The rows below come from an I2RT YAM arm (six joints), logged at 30 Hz.
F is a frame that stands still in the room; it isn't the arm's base.
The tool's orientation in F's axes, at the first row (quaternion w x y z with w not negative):
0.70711 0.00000 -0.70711 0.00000
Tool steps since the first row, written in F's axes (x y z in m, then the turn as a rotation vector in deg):
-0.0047 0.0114 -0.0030 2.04 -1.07 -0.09
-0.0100 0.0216 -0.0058 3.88 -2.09 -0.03
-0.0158 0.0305 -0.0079 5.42 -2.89 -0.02
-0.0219 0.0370 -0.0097 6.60 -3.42 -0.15
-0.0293 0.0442 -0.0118 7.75 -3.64 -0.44
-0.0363 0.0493 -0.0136 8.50 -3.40 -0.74
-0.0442 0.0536 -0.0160 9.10 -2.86 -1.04
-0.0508 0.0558 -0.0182 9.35 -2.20 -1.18
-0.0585 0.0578 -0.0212 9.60 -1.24 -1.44
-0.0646 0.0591 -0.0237 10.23 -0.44 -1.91
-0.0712 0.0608 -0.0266 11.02 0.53 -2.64
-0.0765 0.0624 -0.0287 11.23 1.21 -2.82
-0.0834 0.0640 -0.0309 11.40 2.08 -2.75
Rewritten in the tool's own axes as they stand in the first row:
-0.0030 0.0114 0.0047 -0.09 -1.07 -2.04
-0.0058 0.0216 0.0100 -0.03 -2.09 -3.88
-0.0079 0.0305 0.0158 -0.02 -2.89 -5.42
-0.0097 0.0370 0.0219 -0.15 -3.42 -6.60
-0.0118 0.0442 0.0293 -0.44 -3.64 -7.75
-0.0136 0.0493 0.0363 -0.74 -3.40 -8.50
-0.0160 0.0536 0.0442 -1.04 -2.86 -9.10
-0.0182 0.0558 0.0508 -1.18 -2.20 -9.35
-0.0212 0.0578 0.0585 -1.44 -1.24 -9.60
-0.0237 0.0591 0.0646 -1.91 -0.44 -10.23
-0.0266 0.0608 0.0712 -2.64 0.53 -11.02
-0.0287 0.0624 0.0765 -2.82 1.21 -11.23
-0.0309 0.0640 0.0834 -2.75 2.08 -11.40

